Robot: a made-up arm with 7 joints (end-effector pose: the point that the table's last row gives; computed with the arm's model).
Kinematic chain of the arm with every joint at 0, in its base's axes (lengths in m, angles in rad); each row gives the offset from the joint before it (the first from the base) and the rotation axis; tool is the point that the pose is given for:
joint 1: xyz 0 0 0.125 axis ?
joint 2: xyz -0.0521 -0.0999 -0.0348 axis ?
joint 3: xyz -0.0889 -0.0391 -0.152 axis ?
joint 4: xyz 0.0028 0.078 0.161 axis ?
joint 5: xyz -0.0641 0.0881 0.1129 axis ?
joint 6: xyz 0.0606 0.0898 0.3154 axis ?
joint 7: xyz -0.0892 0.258 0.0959 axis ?
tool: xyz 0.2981 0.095 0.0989
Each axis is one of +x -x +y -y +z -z.
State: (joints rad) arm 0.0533 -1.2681 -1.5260 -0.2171 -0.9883 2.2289 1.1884
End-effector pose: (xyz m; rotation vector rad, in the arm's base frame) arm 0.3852 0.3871 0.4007 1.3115 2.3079 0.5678
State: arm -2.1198 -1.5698 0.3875 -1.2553 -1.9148 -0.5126 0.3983
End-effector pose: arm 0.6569 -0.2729 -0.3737 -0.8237 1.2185 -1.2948
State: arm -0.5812 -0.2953 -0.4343 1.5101 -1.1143 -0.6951 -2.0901
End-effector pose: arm 0.3362 0.3193 0.1087 1.8356 -0.3627 1.6370
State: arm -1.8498 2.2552 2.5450 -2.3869 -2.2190 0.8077 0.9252
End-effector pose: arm 0.6076 0.3496 0.2055 1.4345 1.9151 0.6315
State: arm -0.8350 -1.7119 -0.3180 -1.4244 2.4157 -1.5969 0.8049
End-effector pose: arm -0.5049 0.2052 0.0401 0.3042 -1.7392 0.9752
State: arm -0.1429 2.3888 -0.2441 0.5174 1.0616 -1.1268 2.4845
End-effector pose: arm -0.3860 -0.4664 -0.3276 -0.5185 0.9008 -1.1364
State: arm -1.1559 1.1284 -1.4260 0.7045 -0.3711 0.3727 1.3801
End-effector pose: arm -0.2048 -0.5479 0.6042 2.0177 -1.3958 -1.0847
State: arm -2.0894 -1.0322 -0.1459 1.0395 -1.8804 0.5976 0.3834
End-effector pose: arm 0.1573 0.3041 0.6190 0.5404 1.0730 1.5802
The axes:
joint 1: +y
joint 2: +x
joint 3: +z
joint 4: -y
joint 5: +x
joint 6: -z
joint 7: +x

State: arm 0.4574 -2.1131 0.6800 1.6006 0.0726 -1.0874 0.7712
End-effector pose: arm -0.8531 -0.1918 0.6505 -0.4950 1.4559 2.4016
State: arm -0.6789 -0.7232 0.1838 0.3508 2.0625 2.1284 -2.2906
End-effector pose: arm 0.1354 -0.1841 0.0145 -1.0209 1.2718 0.3172
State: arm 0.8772 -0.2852 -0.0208 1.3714 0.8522 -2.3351 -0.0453
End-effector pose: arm -0.6147 -0.4223 0.4660 -0.0862 -1.1247 2.5905
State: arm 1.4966 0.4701 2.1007 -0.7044 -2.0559 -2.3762 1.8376
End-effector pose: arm -0.3381 -0.6276 0.5252 -1.7637 1.7154 1.5267
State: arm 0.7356 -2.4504 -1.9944 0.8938 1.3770 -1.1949 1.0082
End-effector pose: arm -0.5468 -0.3694 -0.1912 -1.3449 0.4980 2.1252
